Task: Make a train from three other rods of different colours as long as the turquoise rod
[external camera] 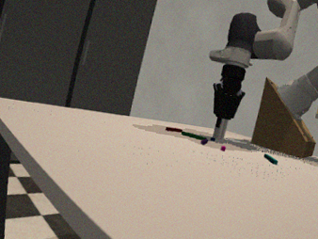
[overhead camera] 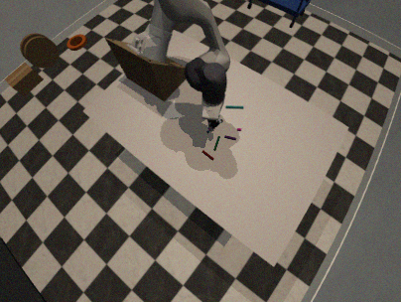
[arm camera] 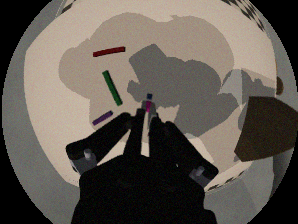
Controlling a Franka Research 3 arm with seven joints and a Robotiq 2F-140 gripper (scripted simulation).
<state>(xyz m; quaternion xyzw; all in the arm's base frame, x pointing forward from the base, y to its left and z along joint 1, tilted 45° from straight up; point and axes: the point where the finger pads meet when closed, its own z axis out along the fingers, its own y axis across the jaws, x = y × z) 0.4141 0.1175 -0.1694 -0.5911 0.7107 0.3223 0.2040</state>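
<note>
Now: the blue rod 4 cm below my hand and 2 cm to the right of it. Also, from my hand: purple rod 11 cm ahead, 4 cm below, 3 cm to the left; red rod 12 cm to the right, 8 cm ahead, 4 cm below; green rod 7 cm ahead, 4 cm to the right, 4 cm below.
</note>
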